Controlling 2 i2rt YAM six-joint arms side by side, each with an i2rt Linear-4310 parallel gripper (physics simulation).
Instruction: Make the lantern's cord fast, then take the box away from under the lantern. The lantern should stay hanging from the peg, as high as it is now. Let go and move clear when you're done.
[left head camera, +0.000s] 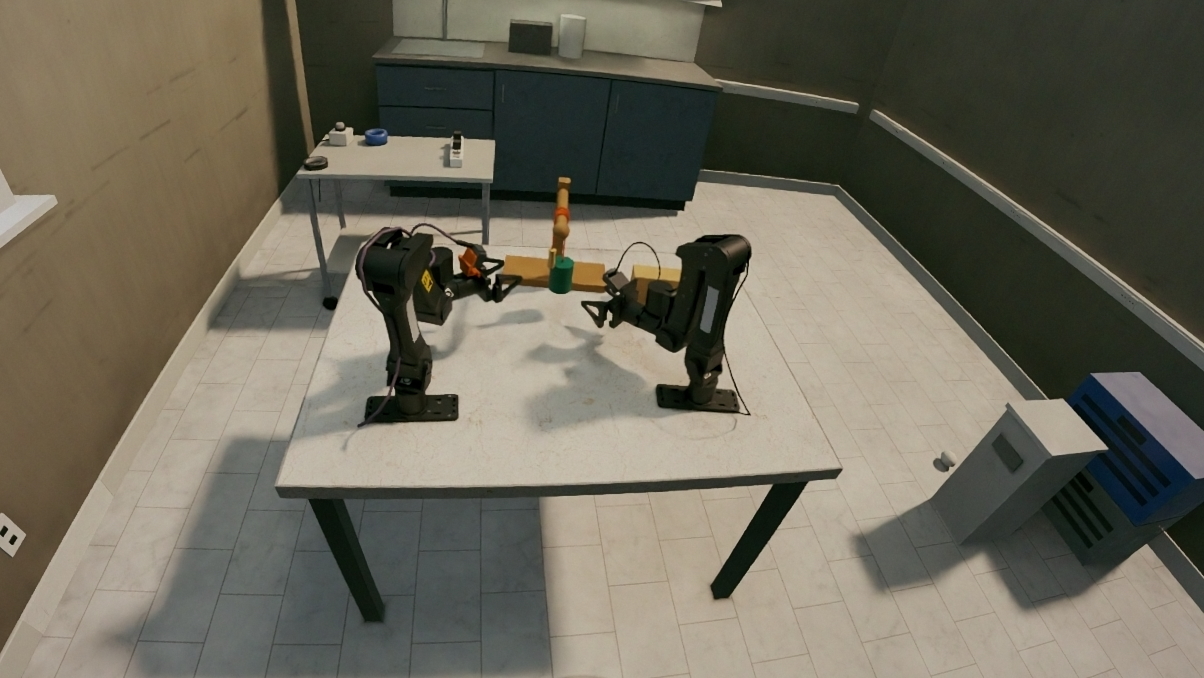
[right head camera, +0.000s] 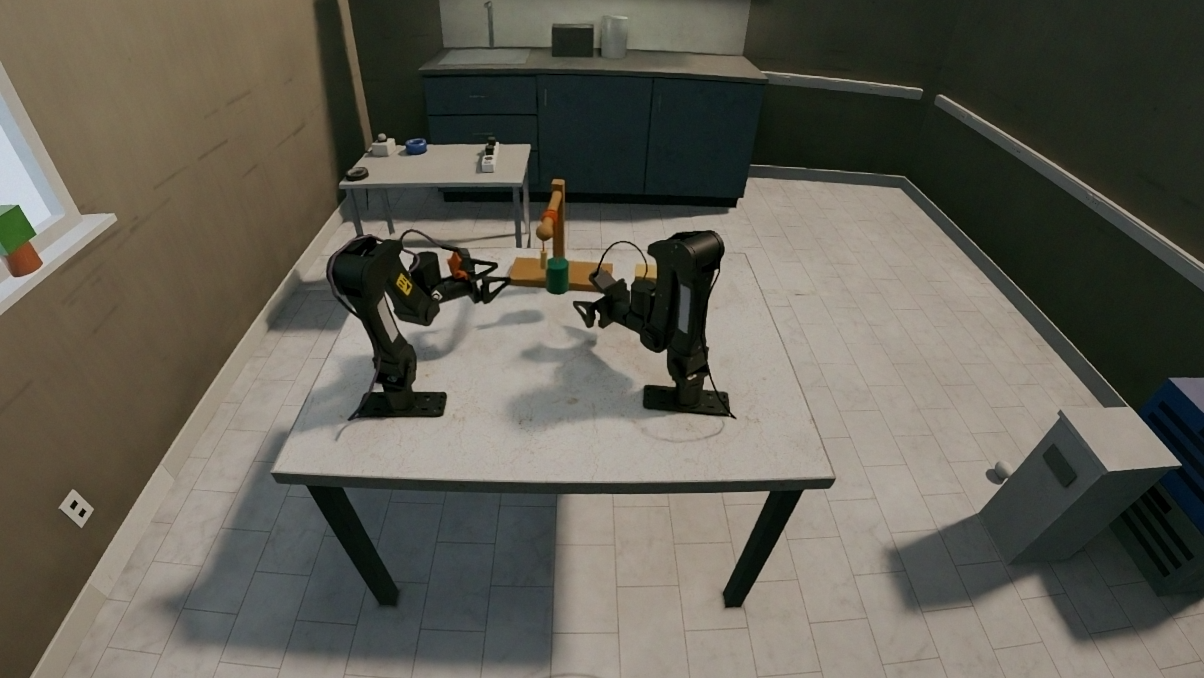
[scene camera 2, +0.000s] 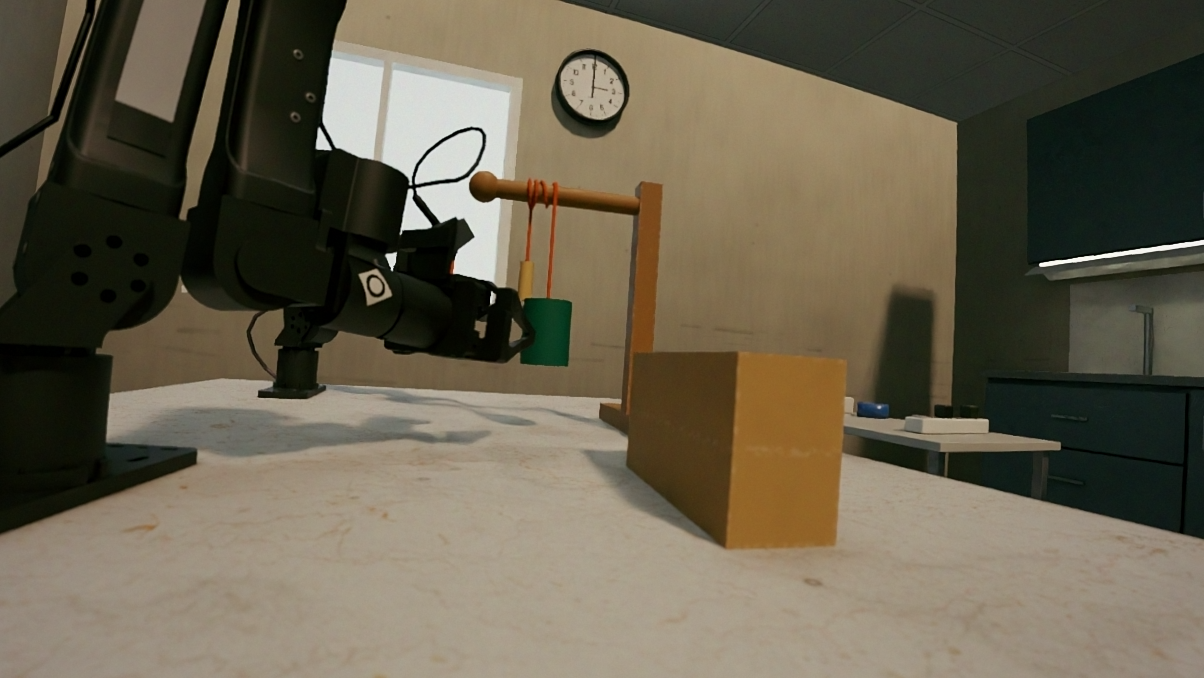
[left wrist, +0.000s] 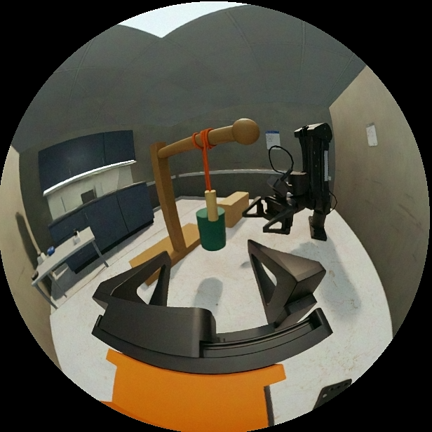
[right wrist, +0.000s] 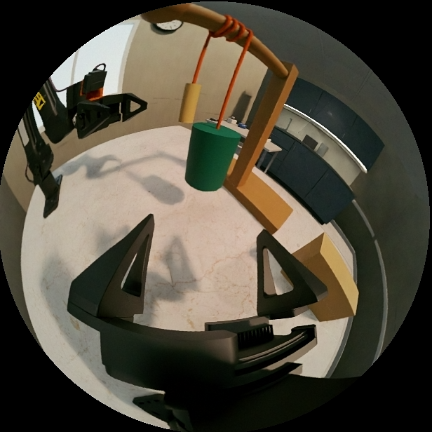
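Pixels of known places: left gripper, fingertip midpoint: (left head camera: 512, 270) (right head camera: 504, 272); right gripper, fingertip midpoint: (left head camera: 593, 295) (right head camera: 586, 295) (scene camera 2: 496, 335); left arm's base, origin of the base link: (left head camera: 412, 409) (right head camera: 403, 405) (scene camera 2: 295, 393); right arm's base, origin of the base link: (left head camera: 697, 399) (right head camera: 686, 401) (scene camera 2: 26, 496).
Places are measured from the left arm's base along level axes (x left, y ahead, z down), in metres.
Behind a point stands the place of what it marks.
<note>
The green lantern (left head camera: 561, 276) @(x -0.354, y 0.312, z -0.137 m) (right head camera: 556, 277) @(x -0.356, y 0.312, z -0.136 m) (scene camera 2: 546, 332) @(x -0.387, y 0.335, z -0.120 m) (left wrist: 211, 232) (right wrist: 212, 157) hangs above the table on an orange cord (scene camera 2: 550, 252) @(x -0.360, y 0.340, z -0.222 m) (right wrist: 234, 82), wound in several turns around the wooden peg (scene camera 2: 593, 198) @(x -0.363, y 0.390, z -0.299 m) (left wrist: 222, 135) (right wrist: 260, 50). A pale wooden handle (scene camera 2: 526, 279) @(x -0.334, y 0.317, z -0.188 m) (left wrist: 212, 206) (right wrist: 190, 102) hangs from the cord's other end. The box (left head camera: 657, 272) @(x -0.638, y 0.394, z -0.100 m) (scene camera 2: 783, 454) @(x -0.769, y 0.369, z -0.049 m) (left wrist: 237, 206) (right wrist: 330, 280) stands on the table to the side, not under the lantern. My left gripper (left head camera: 508, 273) @(x -0.228, y 0.276, z -0.178 m) (right head camera: 502, 273) @(x -0.228, y 0.276, z -0.178 m) is open and empty, left of the lantern. My right gripper (left head camera: 592, 313) @(x -0.432, y 0.269, z -0.110 m) (right head camera: 583, 313) @(x -0.432, y 0.269, z -0.110 m) is open and empty, near the lantern's right side.
The peg's upright post (scene camera 2: 644, 294) @(x -0.377, y 0.464, z -0.181 m) (left wrist: 169, 205) (right wrist: 265, 125) rises from a flat wooden base (left head camera: 515, 269) @(x -0.253, y 0.513, z -0.025 m) (right wrist: 265, 200) behind the lantern. The box lies to the right of that base in the left head camera. A side table (left head camera: 404, 160) with small items stands at the back left.
</note>
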